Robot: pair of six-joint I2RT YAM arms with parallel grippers.
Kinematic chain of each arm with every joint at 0, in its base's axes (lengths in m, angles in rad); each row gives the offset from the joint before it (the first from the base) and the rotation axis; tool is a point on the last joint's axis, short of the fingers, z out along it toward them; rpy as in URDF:
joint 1: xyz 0 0 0.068 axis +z
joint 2: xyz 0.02 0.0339 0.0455 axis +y
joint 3: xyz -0.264 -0.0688 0 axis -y
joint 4: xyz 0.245 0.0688 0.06 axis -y
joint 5: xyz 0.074 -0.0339 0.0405 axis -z
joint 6: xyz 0.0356 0 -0.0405 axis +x
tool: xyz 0 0 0 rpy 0 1.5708 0
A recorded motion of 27 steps. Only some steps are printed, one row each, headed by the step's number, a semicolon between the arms.
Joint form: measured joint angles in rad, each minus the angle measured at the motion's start. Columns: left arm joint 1, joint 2, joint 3, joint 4, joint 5, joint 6; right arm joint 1, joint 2, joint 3, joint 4, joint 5, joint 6.
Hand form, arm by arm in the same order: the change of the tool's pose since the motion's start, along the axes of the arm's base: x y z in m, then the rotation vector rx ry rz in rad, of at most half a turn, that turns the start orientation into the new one. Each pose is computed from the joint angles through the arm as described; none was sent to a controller.
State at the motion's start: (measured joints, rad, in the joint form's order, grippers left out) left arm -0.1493 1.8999 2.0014 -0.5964 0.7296 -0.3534; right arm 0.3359 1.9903 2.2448 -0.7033 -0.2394 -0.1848
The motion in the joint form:
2: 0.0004 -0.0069 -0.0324 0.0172 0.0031 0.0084; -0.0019 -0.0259 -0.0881 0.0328 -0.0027 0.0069
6: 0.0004 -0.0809 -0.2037 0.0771 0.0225 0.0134; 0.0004 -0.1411 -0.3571 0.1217 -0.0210 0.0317
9: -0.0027 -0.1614 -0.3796 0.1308 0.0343 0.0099; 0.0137 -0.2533 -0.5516 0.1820 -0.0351 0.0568
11: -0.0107 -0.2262 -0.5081 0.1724 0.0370 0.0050; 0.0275 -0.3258 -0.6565 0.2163 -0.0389 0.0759
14: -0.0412 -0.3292 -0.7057 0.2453 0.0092 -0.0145; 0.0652 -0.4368 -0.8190 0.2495 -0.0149 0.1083
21: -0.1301 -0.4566 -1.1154 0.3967 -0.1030 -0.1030; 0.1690 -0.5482 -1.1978 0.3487 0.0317 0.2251
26: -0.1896 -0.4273 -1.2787 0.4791 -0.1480 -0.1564; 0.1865 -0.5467 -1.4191 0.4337 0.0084 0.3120
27: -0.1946 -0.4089 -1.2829 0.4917 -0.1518 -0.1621; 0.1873 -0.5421 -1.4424 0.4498 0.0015 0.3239
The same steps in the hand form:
2: -0.0001 0.0001 -0.0062 0.0044 0.0021 -0.0053; -0.0004 -0.0009 -0.0142 -0.0034 0.0317 -0.0025
6: -0.0145 0.0018 -0.0274 0.0029 0.0366 -0.0240; -0.0187 -0.0056 -0.0465 0.0013 0.1086 0.0043
9: -0.0338 0.0031 -0.0501 0.0009 0.0815 -0.0359; -0.0447 -0.0085 -0.0621 0.0174 0.1450 0.0177
11: -0.0510 0.0026 -0.0656 0.0003 0.1073 -0.0442; -0.0631 -0.0094 -0.0675 0.0322 0.1541 0.0259
14: -0.0807 -0.0028 -0.0902 0.0100 0.1413 -0.0432; -0.0947 -0.0079 -0.0810 0.0349 0.1840 0.0262
21: -0.1397 -0.0154 -0.1740 0.0647 0.3197 0.0020; -0.1474 0.0034 -0.1650 0.0073 0.3858 0.0163
26: -0.1642 -0.0244 -0.2261 0.1092 0.4528 0.0084; -0.1727 -0.0039 -0.2292 0.0028 0.5590 -0.0150
27: -0.1636 -0.0260 -0.2313 0.1133 0.4653 0.0098; -0.1751 -0.0047 -0.2363 0.0073 0.5780 -0.0178

